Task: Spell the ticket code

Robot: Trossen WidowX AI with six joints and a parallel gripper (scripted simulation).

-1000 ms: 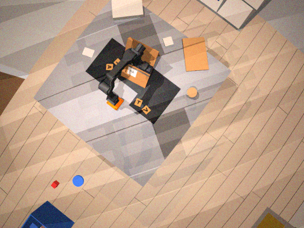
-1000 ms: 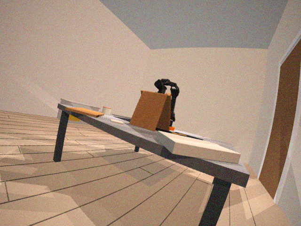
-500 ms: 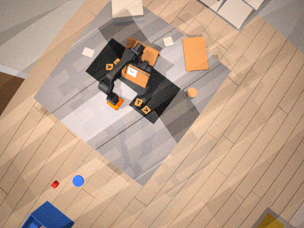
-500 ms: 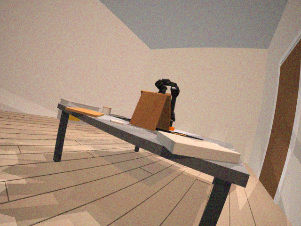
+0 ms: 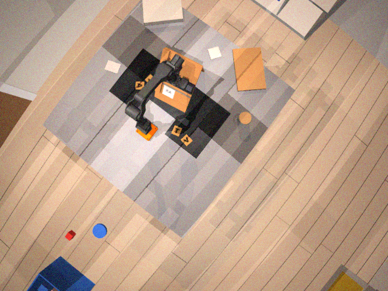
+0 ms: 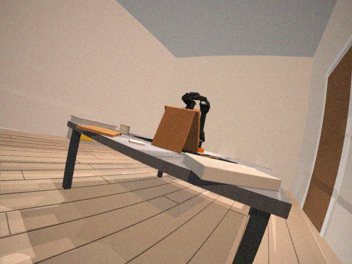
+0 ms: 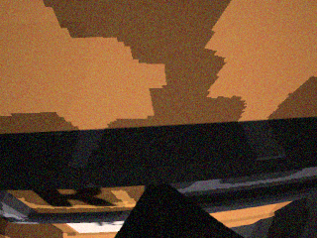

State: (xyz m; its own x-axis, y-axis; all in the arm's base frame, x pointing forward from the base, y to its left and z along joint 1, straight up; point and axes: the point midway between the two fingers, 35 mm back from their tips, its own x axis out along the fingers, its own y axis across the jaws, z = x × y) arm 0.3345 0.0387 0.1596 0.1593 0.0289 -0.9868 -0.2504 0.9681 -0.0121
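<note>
Now: the orange tile 30 mm to the left of my gripper tip and 10 mm behind it. Also, from my gripper tip: white ticket 80 mm below, 60 mm behind, 10 mm to the left; black mat 160 mm below, 140 mm behind, 20 mm to the right; small white block 360 mm ahead, 150 mm below, 20 mm to the right.
</note>
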